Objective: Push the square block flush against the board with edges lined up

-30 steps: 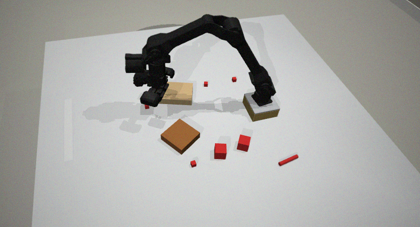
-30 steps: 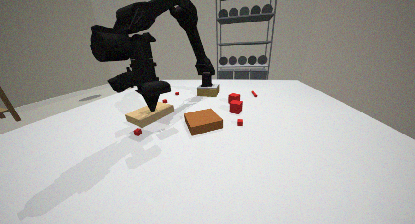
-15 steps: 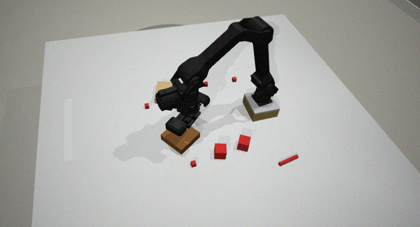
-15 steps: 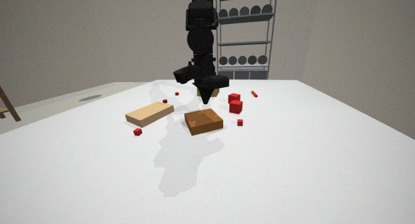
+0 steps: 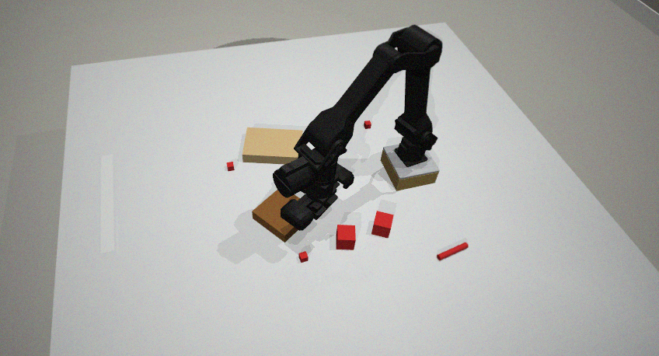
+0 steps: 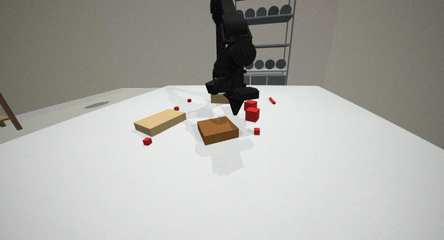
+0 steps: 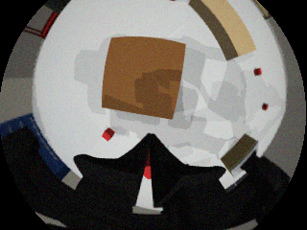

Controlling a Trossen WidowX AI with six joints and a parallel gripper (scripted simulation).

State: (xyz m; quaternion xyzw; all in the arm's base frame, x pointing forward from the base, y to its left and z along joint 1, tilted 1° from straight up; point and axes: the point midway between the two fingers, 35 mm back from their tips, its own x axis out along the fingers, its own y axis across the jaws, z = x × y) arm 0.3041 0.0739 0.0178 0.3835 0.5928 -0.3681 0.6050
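Now: the tan board 270 mm to the right of my gripper tip and 20 mm below it. Round my gripper tip: red stick: 260 mm behind, 190 mm to the left, 30 mm below; square brown block: 60 mm to the right, 60 mm ahead, 20 mm below.
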